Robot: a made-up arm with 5 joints. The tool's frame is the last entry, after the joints.
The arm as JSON. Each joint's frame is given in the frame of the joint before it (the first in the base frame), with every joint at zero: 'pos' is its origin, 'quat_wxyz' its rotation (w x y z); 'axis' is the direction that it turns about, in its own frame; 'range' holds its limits. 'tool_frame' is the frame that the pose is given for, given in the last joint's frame.
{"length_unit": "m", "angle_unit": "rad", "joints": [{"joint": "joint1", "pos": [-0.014, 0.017, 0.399], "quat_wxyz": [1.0, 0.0, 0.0, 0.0], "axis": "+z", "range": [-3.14, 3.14]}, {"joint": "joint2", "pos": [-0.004, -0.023, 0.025], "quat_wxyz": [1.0, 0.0, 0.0, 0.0], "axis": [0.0, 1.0, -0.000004], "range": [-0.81, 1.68]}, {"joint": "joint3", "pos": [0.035, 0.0, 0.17], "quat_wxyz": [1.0, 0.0, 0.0, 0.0], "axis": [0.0, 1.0, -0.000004], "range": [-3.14, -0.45]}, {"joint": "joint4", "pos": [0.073, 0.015, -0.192], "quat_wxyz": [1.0, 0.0, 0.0, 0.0], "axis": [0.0, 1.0, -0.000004], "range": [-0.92, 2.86]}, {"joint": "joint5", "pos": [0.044, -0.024, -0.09], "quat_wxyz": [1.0, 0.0, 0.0, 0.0], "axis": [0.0, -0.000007, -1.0], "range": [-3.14, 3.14]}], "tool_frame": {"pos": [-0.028, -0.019, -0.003], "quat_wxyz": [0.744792, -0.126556, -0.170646, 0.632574]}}
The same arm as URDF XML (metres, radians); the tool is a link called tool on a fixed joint. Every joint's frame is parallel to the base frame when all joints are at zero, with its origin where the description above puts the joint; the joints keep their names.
<robot name="arm">
  <joint name="tool_fixed" type="fixed">
    <parent link="link5"/>
    <child link="tool"/>
    <origin xyz="-0.028 -0.019 -0.003" rpy="-0.4183 -0.0942 1.4282"/>
  </joint>
  <joint name="joint5" type="revolute">
    <parent link="link4"/>
    <child link="link5"/>
    <origin xyz="0.044 -0.024 -0.09" rpy="0 0 0"/>
    <axis xyz="0 0 -1"/>
    <limit lower="-3.14" upper="3.14"/>
  </joint>
  <joint name="joint4" type="revolute">
    <parent link="link3"/>
    <child link="link4"/>
    <origin xyz="0.073 0.015 -0.192" rpy="0 0 0"/>
    <axis xyz="0 1 0"/>
    <limit lower="-0.92" upper="2.86"/>
  </joint>
  <joint name="joint3" type="revolute">
    <parent link="link2"/>
    <child link="link3"/>
    <origin xyz="0.035 0 0.17" rpy="0 0 0"/>
    <axis xyz="0 1 0"/>
    <limit lower="-3.14" upper="-0.45"/>
  </joint>
  <joint name="joint2" type="revolute">
    <parent link="link1"/>
    <child link="link2"/>
    <origin xyz="-0.004 -0.023 0.025" rpy="0 0 0"/>
    <axis xyz="0 1 0"/>
    <limit lower="-0.81" upper="1.68"/>
  </joint>
  <joint name="joint1" type="revolute">
    <parent link="base_link"/>
    <child link="link1"/>
    <origin xyz="-0.014 0.017 0.399" rpy="0 0 0"/>
    <axis xyz="0 0 1"/>
    <limit lower="-3.14" upper="3.14"/>
  </joint>
  <link name="base_link"/>
  <link name="link1"/>
  <link name="link2"/>
  <link name="link3"/>
  <link name="link4"/>
  <link name="link5"/>
  <link name="tool"/>
</robot>

